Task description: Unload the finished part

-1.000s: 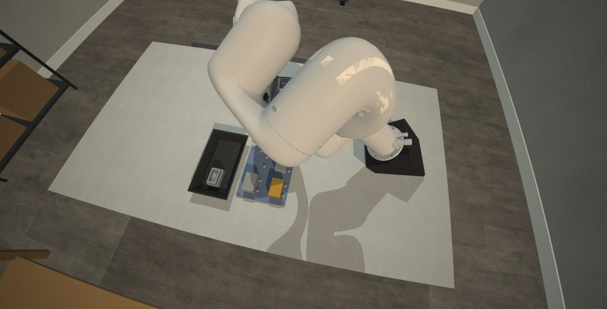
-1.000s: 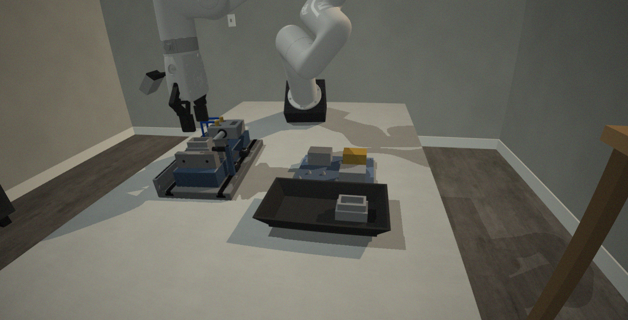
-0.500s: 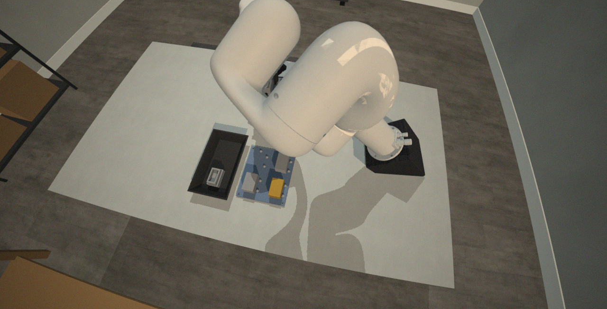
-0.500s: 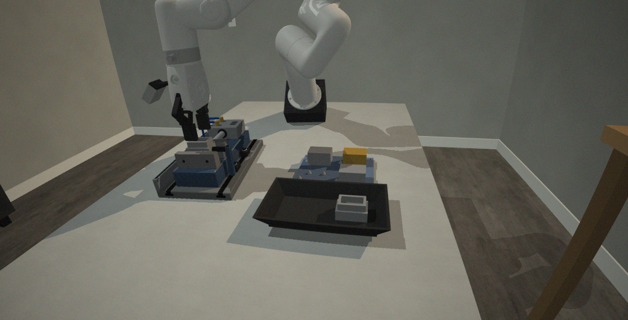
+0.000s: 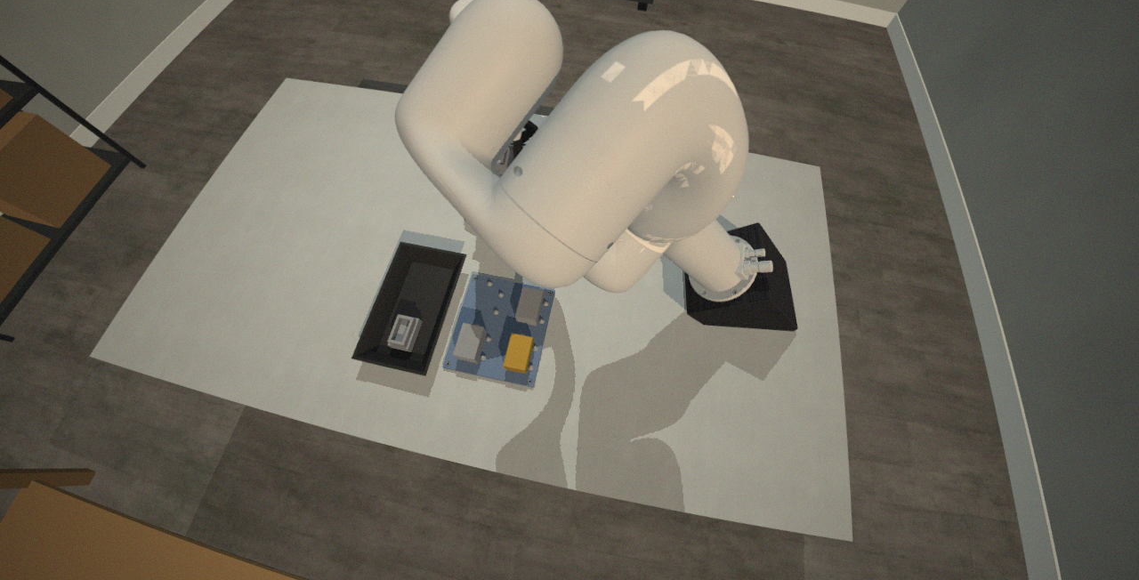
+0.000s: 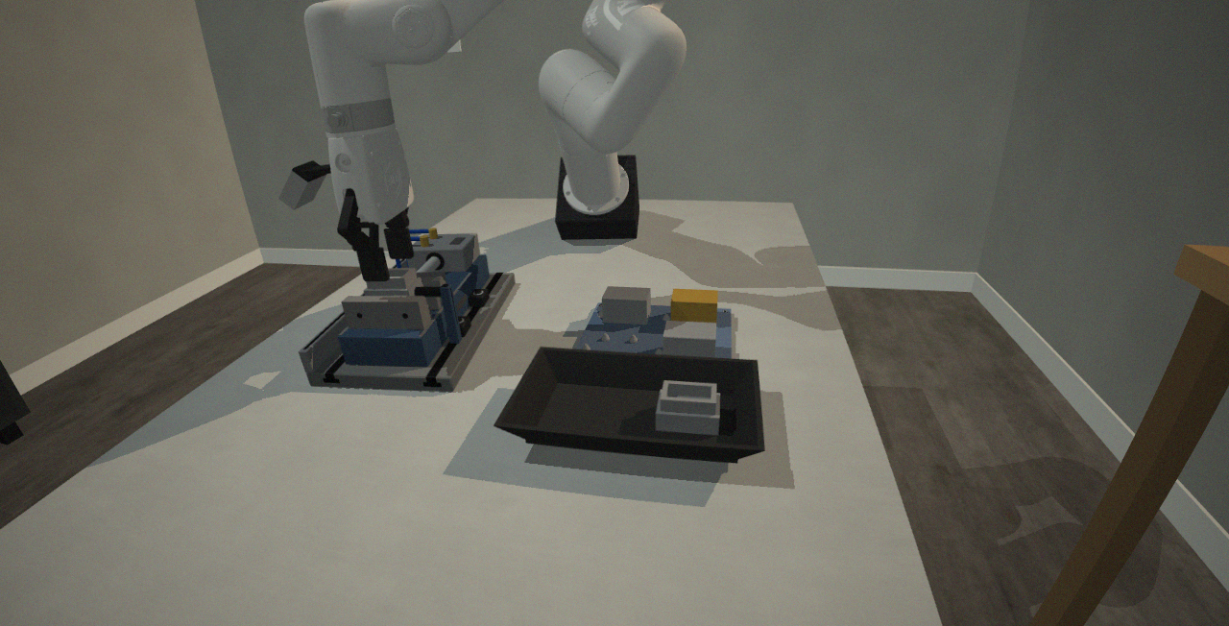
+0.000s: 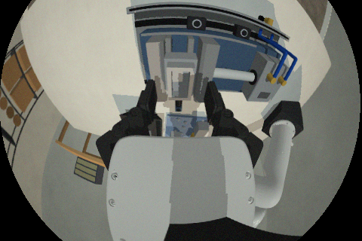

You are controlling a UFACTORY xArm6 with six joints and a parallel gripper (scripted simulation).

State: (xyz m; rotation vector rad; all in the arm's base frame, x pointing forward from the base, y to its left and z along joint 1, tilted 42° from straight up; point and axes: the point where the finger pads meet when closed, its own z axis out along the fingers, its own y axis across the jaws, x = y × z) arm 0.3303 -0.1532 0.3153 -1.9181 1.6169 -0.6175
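My gripper is now 7 cm past the blue vise, 2 cm to the left of it and 10 cm above it. Round my hand: blue fixture plate: 11 cm behind, 30 cm to the left, 13 cm below; yellow block: 16 cm behind, 34 cm to the left, 11 cm below.
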